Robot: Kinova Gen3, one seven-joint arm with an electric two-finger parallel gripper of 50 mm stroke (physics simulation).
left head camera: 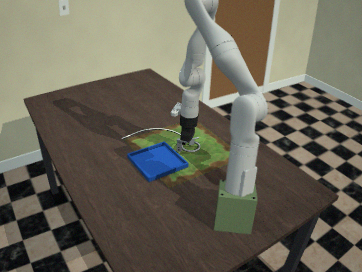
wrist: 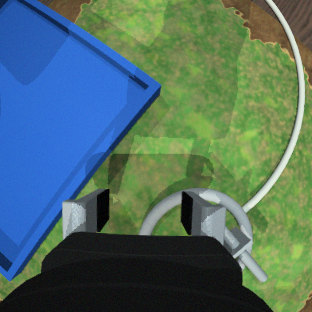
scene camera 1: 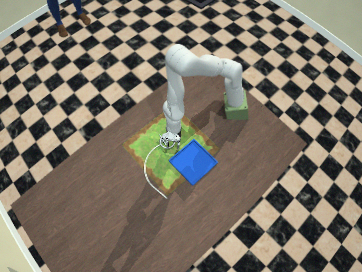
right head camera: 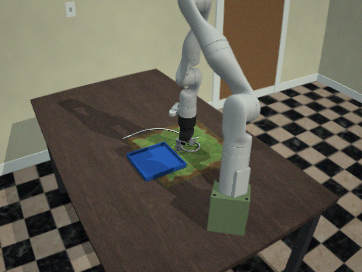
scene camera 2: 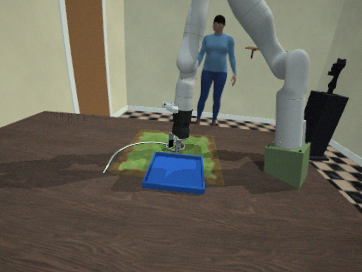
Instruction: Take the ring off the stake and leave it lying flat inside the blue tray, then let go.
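Seen in the pictures: gripper, fingertip midpoint: [left head camera: 181,147] [wrist: 144,205] [scene camera 1: 173,147] [right head camera: 180,147] [scene camera 2: 173,149]; arm's base, origin of the base link: [left head camera: 237,189] [scene camera 1: 235,100] [right head camera: 231,190] [scene camera 2: 287,144].
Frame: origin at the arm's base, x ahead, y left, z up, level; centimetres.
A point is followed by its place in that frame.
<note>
The grey ring [wrist: 160,209] {x 43.1, y -10.5, z -10.6 cm} lies over the green patterned mat, near the right corner of the blue tray [left head camera: 156,162] {x 40.9, y 5.5, z -10.9 cm} [right head camera: 155,161] {x 41.4, y 5.0, z -10.9 cm} [scene camera 1: 193,163] {x 42.1, y 5.4, z -11.0 cm} [scene camera 2: 175,171] {x 41.7, y 4.9, z -10.9 cm} [wrist: 55,110] {x 44.7, y 0.2, z -10.9 cm}. A short grey rod, seemingly the stake [wrist: 256,270] {x 43.2, y -18.6, z -8.5 cm}, slants past the ring's lower right edge in the wrist view; how it passes through the ring is partly hidden. My gripper [wrist: 144,205] {x 42.8, y -9.4, z -10.2 cm} [scene camera 2: 174,143] {x 42.8, y -9.4, z -10.2 cm} is open and low at the ring. In the wrist view, the left finger is outside the ring, the right finger overlaps its inside, and part of the ring's left arc shows between them. Its lower part is hidden. The tray holds nothing.
A thin white curved cord [scene camera 1: 145,167] [scene camera 2: 117,149] {x 66.1, y -6.2, z -11.0 cm} [wrist: 301,100] {x 57.1, y -15.8, z -11.0 cm} runs from beside the ring across the mat [wrist: 200,75] {x 53.5, y -7.5, z -11.5 cm} and over its edge. The arm's green base block [left head camera: 235,212] {x -5.1, y 5.7, z -3.6 cm} [scene camera 2: 287,165] {x 2.6, y 6.8, z -4.8 cm} stands on the wooden table. A person [scene camera 2: 218,55] stands beyond the table.
</note>
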